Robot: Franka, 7 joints.
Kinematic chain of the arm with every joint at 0, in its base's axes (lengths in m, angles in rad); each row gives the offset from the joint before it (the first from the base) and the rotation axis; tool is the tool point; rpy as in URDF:
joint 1: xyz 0 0 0.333 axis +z
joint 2: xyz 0 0 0 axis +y
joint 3: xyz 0 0 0.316 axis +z
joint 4: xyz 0.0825 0 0 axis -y
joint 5: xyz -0.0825 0 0.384 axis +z
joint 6: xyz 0 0 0 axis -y
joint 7: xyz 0.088 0 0 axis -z
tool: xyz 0 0 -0.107 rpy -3.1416 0 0
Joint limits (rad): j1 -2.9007..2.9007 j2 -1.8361..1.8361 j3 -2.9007..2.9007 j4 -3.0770..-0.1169 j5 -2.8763..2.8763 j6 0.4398..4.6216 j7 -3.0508..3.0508
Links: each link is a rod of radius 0.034 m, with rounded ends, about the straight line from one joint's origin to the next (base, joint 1, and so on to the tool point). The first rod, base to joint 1, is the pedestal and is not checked.
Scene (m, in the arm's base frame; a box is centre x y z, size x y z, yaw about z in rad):
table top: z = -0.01
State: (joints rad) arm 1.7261 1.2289 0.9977 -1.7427 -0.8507 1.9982 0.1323
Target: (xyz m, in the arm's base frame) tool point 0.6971 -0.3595 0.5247
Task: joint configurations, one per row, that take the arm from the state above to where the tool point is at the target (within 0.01 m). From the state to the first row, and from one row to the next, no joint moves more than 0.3 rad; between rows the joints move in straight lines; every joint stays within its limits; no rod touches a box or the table.
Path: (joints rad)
1: 1.4402 1.1562 0.8200 -1.6330 -0.8739 2.0115 0.1323
2: 1.1543 1.0836 0.6422 -1.5233 -0.8971 2.0247 0.1323
3: 0.8684 1.0109 0.4645 -1.4136 -0.9203 2.0380 0.1323
4: 0.5825 0.9382 0.2867 -1.3039 -0.9435 2.0512 0.1323
5: 0.2966 0.8656 0.1090 -1.1942 -0.9667 2.0645 0.1323
6: 0.0107 0.7929 -0.0687 -1.0846 -0.9899 2.0777 0.1323
7: -0.2753 0.7202 -0.2465 -0.9749 -1.0131 2.0910 0.1323

